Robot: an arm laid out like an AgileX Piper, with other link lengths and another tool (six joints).
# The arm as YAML. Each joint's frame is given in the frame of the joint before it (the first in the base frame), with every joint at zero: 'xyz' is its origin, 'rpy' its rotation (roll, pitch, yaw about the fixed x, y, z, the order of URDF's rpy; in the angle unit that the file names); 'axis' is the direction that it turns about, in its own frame. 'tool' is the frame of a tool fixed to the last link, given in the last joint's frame.
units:
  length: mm
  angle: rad
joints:
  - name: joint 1
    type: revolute
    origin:
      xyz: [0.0, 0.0, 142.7]
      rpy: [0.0, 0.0, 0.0]
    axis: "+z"
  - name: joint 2
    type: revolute
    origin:
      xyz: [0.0, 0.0, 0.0]
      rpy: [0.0, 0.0, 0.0]
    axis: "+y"
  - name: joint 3
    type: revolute
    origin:
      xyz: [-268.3, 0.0, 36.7]
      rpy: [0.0, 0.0, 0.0]
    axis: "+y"
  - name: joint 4
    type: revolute
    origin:
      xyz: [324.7, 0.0, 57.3]
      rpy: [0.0, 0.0, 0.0]
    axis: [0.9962, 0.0, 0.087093]
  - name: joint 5
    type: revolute
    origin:
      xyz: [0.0, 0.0, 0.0]
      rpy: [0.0, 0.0, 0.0]
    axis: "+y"
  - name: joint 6
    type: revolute
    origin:
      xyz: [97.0, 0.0, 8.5]
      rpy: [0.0, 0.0, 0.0]
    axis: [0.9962, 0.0, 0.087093]
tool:
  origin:
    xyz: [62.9, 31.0, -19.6]
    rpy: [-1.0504, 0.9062, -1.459]
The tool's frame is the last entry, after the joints.
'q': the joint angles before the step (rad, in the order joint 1, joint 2, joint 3, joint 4, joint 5, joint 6). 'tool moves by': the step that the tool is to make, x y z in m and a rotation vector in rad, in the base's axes. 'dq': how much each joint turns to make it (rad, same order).
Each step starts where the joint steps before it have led.
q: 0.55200, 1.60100, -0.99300, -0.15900, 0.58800, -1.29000
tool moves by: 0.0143, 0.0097, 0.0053, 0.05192, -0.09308, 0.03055
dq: -0.00005, 0.00011, -0.00012, -0.00796, -0.10900, -0.01308
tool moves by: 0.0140, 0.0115, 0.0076, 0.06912, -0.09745, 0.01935
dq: 0.00013, -0.00012, 0.00020, -0.00220, -0.12106, -0.00070
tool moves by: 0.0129, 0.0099, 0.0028, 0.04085, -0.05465, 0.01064
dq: -0.00011, 0.02608, -0.02212, 0.00022, -0.07297, -0.00030
